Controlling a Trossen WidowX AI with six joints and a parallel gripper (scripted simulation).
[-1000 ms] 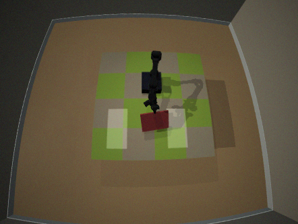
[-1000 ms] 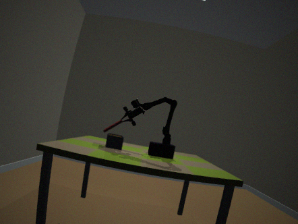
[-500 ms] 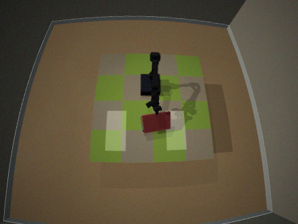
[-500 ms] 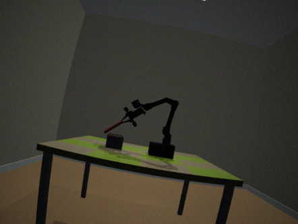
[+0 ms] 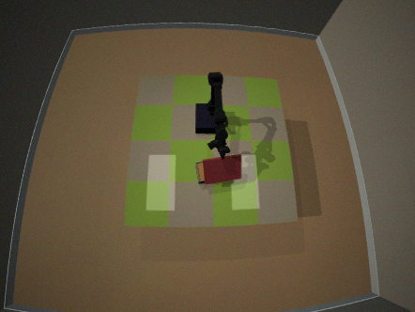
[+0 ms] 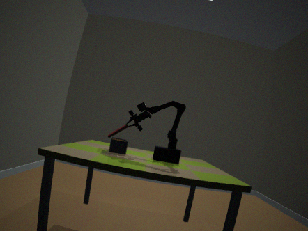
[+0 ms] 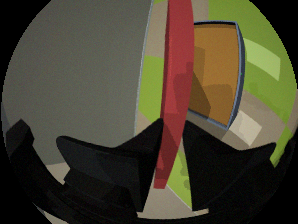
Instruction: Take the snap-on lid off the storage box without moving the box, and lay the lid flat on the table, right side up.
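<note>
My gripper tip is now 60 mm short of the red lid, 20 mm to the right of it and 50 mm above it. The rest, counted from my gripper tip: storage box: 50 mm ahead, 50 mm to the right, 180 mm below.
</note>
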